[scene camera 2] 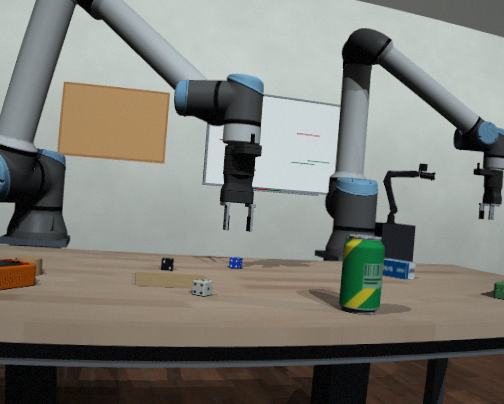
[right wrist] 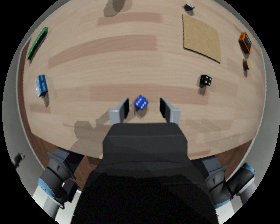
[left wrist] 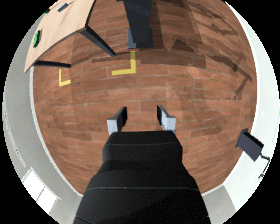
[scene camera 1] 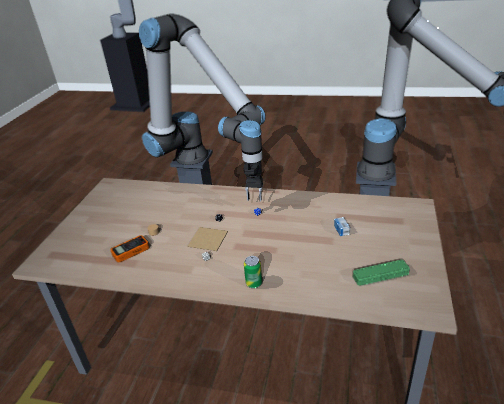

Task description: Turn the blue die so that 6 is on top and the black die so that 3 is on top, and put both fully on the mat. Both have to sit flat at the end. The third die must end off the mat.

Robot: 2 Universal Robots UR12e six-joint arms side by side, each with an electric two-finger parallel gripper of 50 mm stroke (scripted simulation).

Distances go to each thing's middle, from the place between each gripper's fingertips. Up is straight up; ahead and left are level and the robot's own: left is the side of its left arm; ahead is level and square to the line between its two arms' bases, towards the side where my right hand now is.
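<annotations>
I see the tan mat (scene camera 2: 147, 279). I see my right gripper (scene camera 2: 237, 230) as well, and my right gripper is 210 mm short of the tan mat, 160 mm to the left of it and 110 mm above it.
</annotations>
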